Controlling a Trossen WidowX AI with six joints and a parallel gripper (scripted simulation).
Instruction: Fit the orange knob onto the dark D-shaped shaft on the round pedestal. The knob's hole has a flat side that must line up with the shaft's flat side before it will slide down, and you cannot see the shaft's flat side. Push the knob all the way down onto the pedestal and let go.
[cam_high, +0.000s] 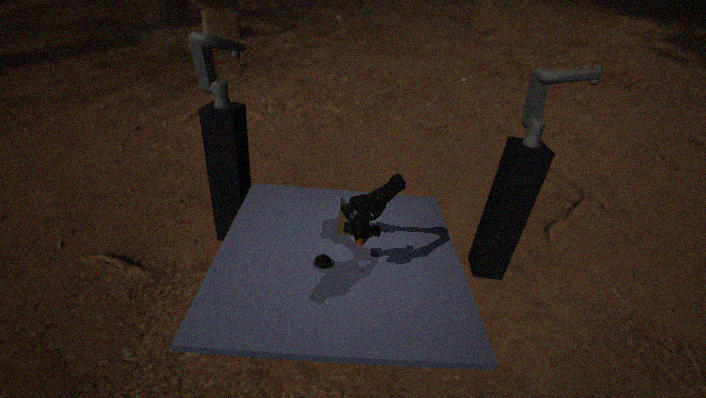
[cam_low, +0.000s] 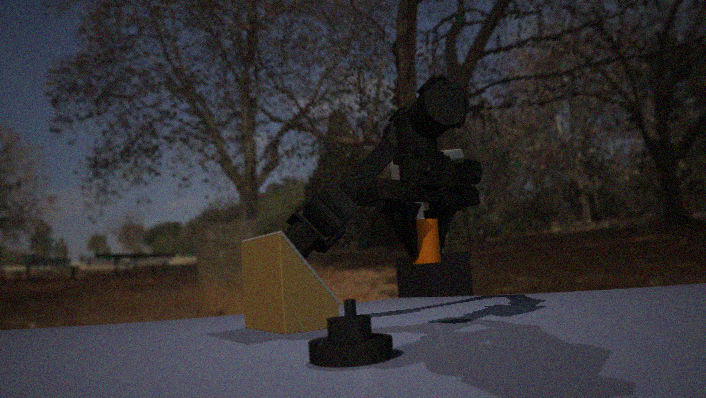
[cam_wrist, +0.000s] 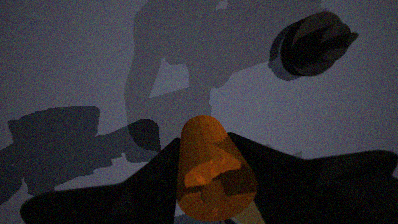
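Right now my gripper tip is 18 cm to the left of the pedestal, 9 cm short of it and 7 cm above it. Round my gripper tip: orange knob: 2 cm above.
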